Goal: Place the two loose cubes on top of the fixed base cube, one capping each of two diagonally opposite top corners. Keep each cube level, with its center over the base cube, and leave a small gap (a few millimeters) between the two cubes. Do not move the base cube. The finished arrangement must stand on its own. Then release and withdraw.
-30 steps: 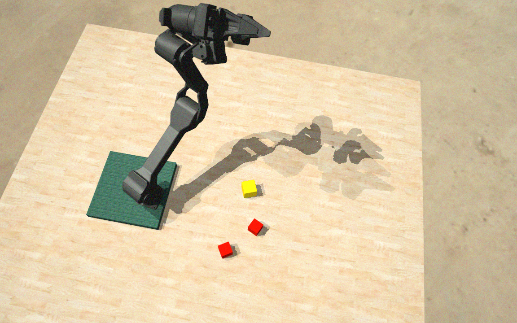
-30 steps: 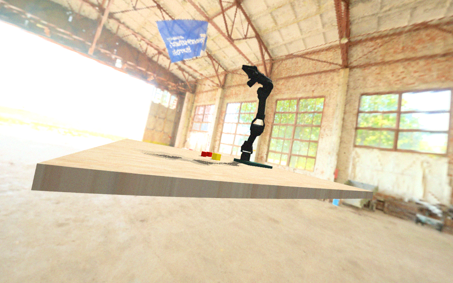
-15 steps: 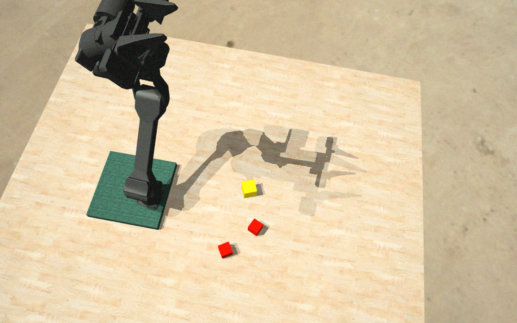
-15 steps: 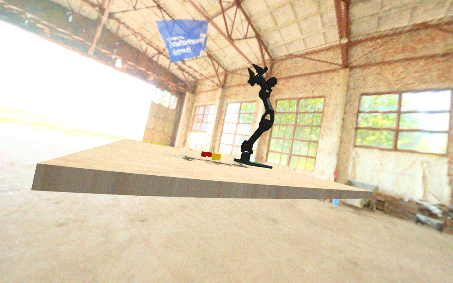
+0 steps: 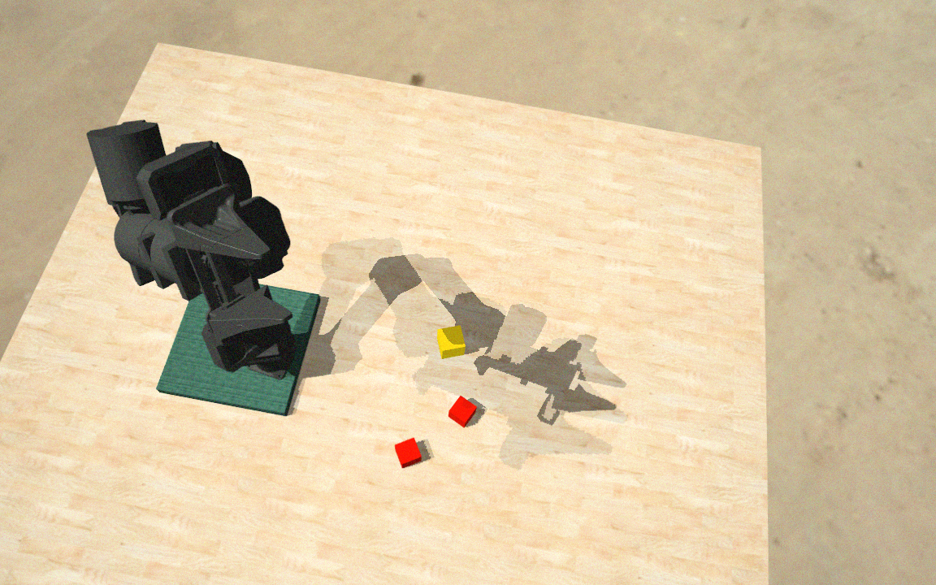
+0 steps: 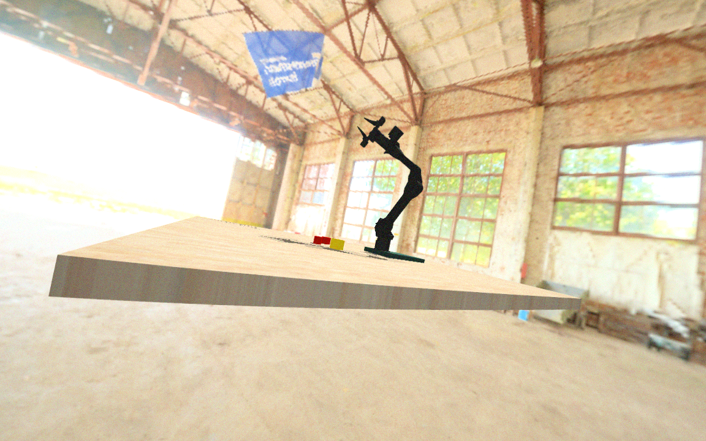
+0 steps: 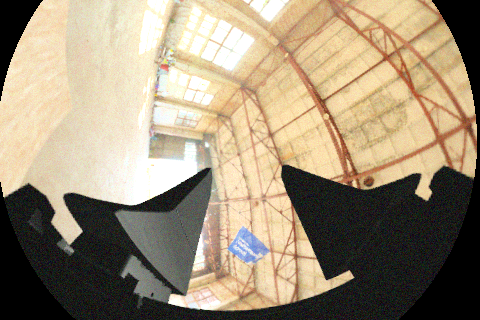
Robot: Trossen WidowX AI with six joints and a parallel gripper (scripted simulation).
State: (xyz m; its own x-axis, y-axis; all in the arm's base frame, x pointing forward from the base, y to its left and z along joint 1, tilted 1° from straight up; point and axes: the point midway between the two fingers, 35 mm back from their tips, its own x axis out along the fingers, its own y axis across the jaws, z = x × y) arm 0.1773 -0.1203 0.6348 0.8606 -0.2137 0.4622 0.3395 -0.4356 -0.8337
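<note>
Right now my gripper tip is 65 cm above the yellow base cube, 26 cm to the right of it and 8 cm short of it.
</note>
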